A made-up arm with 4 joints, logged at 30 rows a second.
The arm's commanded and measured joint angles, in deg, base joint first. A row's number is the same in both.
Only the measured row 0 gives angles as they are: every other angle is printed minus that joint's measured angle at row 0.
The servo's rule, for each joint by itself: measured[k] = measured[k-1] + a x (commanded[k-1-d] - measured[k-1]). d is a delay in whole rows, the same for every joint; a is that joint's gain. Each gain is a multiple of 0.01, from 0.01 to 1. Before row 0 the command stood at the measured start. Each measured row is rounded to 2 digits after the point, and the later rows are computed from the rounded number. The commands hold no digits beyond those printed.
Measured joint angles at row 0:
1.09 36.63 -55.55 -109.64
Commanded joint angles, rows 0 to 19:
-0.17 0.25 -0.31 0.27
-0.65 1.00 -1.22 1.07
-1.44 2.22 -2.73 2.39
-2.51 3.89 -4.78 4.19
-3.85 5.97 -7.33 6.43
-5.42 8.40 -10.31 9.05
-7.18 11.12 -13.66 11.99
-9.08 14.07 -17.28 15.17
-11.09 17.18 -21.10 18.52
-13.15 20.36 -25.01 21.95
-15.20 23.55 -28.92 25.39
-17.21 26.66 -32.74 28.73
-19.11 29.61 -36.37 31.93
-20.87 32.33 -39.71 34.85
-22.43 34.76 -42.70 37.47
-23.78 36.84 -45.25 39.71
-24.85 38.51 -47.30 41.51
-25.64 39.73 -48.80 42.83
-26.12 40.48 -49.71 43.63
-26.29 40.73 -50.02 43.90
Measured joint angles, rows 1 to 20:
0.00 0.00 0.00 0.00
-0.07 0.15 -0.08 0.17
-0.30 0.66 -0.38 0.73
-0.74 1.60 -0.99 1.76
-1.43 2.97 -1.98 3.27
-2.37 4.77 -3.37 5.23
-3.56 6.95 -5.17 7.60
-4.97 9.45 -7.38 10.32
-6.57 12.22 -9.95 13.33
-8.33 15.20 -12.85 16.55
-10.21 18.30 -16.01 19.90
-12.16 21.45 -19.37 23.30
-14.13 24.58 -22.85 26.67
-16.07 27.60 -26.37 29.93
-17.94 30.44 -29.84 32.98
-19.69 33.03 -33.18 35.76
-21.29 35.32 -36.32 38.21
-22.68 37.23 -39.17 40.26
-23.83 38.73 -41.67 41.85
-24.72 39.78 -43.76 42.95
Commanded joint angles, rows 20 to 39:
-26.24 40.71 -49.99 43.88
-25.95 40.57 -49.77 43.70
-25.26 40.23 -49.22 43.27
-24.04 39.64 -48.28 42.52
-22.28 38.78 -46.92 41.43
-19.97 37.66 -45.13 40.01
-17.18 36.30 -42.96 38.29
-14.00 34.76 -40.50 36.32
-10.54 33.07 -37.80 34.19
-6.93 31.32 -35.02 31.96
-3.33 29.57 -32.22 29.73
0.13 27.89 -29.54 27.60
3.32 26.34 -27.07 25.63
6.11 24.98 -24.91 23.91
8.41 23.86 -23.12 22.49
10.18 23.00 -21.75 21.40
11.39 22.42 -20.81 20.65
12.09 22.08 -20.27 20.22
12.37 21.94 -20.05 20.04
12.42 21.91 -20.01 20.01
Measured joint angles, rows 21 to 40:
-25.33 40.35 -45.39 43.54
-25.68 40.57 -46.59 43.75
-25.79 40.57 -47.42 43.72
-25.58 40.37 -47.89 43.44
-24.98 39.93 -47.99 42.87
-23.93 39.24 -47.71 41.98
-22.39 38.29 -47.04 40.76
-20.36 37.10 -45.98 39.23
-17.88 35.70 -44.56 37.43
-15.02 34.12 -42.80 35.42
-11.86 32.44 -40.78 33.27
-8.53 30.72 -38.55 31.08
-5.15 29.02 -36.21 28.92
-1.85 27.41 -33.83 26.88
1.25 25.95 -31.51 25.04
4.04 24.70 -29.33 23.46
6.43 23.68 -27.36 22.18
8.36 22.92 -25.66 21.23
9.81 22.42 -24.26 20.60
10.81 22.13 -23.17 20.25

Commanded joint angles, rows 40 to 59:
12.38 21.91 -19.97 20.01
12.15 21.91 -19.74 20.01
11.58 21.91 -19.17 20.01
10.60 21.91 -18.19 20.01
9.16 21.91 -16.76 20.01
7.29 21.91 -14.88 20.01
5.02 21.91 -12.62 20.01
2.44 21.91 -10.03 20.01
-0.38 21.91 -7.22 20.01
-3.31 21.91 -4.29 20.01
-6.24 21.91 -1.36 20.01
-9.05 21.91 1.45 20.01
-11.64 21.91 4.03 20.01
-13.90 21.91 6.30 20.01
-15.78 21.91 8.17 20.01
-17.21 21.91 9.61 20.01
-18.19 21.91 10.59 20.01
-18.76 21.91 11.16 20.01
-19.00 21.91 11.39 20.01
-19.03 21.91 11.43 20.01
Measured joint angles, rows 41 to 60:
11.44 22.00 -22.35 20.10
11.81 21.95 -21.73 20.04
11.94 21.93 -21.21 20.02
11.80 21.92 -20.68 20.01
11.33 21.91 -20.03 20.01
10.48 21.91 -19.18 20.01
9.24 21.91 -18.06 20.01
7.59 21.91 -16.65 20.01
5.58 21.91 -14.93 20.01
3.26 21.91 -12.93 20.01
0.70 21.91 -10.68 20.01
-2.01 21.91 -8.26 20.01
-4.76 21.91 -5.74 20.01
-7.44 21.91 -3.20 20.01
-9.96 21.91 -0.73 20.01
-12.23 21.91 1.58 20.01
-14.17 21.91 3.67 20.01
-15.74 21.91 5.47 20.01
-16.92 21.91 6.95 20.01
-17.73 21.91 8.10 20.01

